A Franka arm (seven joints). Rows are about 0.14 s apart.
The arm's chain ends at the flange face. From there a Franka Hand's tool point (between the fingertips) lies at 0.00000 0.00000 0.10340 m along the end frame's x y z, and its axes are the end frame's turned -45 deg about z.
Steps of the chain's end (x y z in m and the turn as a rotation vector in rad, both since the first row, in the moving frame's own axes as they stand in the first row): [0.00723, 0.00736, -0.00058, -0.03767, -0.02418, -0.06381]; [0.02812, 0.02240, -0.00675, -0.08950, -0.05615, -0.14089]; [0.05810, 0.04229, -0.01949, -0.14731, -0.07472, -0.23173]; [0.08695, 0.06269, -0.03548, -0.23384, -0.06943, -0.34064]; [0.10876, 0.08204, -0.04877, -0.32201, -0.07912, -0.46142]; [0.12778, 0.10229, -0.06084, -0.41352, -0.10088, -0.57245]
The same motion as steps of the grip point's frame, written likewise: [-0.00458, 0.01145, -0.00068, -0.00954, -0.04373, -0.06381]; [-0.00638, 0.03890, -0.00733, -0.02358, -0.10299, -0.14089]; [-0.00423, 0.07809, -0.02089, -0.05133, -0.15700, -0.23173]; [-0.00236, 0.12121, -0.03851, -0.11626, -0.21444, -0.34064]; [-0.00489, 0.15832, -0.05430, -0.17175, -0.28364, -0.46142]; [-0.01021, 0.19397, -0.06982, -0.22107, -0.36374, -0.57245]
